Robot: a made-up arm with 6 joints.
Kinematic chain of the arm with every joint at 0, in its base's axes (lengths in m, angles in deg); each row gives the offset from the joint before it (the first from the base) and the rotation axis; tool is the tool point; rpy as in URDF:
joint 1: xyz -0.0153 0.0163 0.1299 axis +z
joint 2: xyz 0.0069 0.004 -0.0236 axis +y
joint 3: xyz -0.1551 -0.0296 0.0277 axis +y
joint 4: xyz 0.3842 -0.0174 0.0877 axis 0.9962 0 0.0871
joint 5: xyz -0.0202 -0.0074 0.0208 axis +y
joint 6: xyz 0.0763 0.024 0.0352 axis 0.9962 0 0.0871
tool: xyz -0.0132 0.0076 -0.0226 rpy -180 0 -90
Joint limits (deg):
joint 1: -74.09..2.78
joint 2: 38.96..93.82
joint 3: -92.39..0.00
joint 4: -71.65..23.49
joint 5: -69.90..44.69
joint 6: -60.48..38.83
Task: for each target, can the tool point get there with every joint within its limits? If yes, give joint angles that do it. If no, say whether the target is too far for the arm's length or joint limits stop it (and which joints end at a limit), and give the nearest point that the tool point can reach.
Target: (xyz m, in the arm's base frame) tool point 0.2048 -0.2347 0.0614
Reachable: yes | joints -44.13 53.72 -7.98 -4.30 -34.56 -32.97
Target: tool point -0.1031 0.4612 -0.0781
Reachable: no: joint limits stop it (at a limit: joint 1, joint 2, joint 3, joint 4, joint 5, joint 6) | nearest point 0.0823 0.0731 -0.1182 | short by 0.432 m
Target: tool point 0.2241 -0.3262 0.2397
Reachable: yes | joints -55.22 75.09 -49.71 -9.59 -48.59 22.22
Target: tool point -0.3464 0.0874 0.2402
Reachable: no: joint limits stop it (at a limit: joint 1, joint 2, joint 3, joint 4, joint 5, joint 6) | nearest point -0.0909 0.0047 0.6221 | short by 0.467 m
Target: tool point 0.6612 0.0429 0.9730
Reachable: no: too far | nearest point 0.3276 0.0023 0.5395 | short by 0.548 m
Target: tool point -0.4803 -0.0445 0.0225
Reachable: no: joint limits stop it (at a limit: joint 1, joint 2, joint 3, joint 4, joint 5) | nearest point -0.0449 -0.0807 -0.1616 | short by 0.474 m
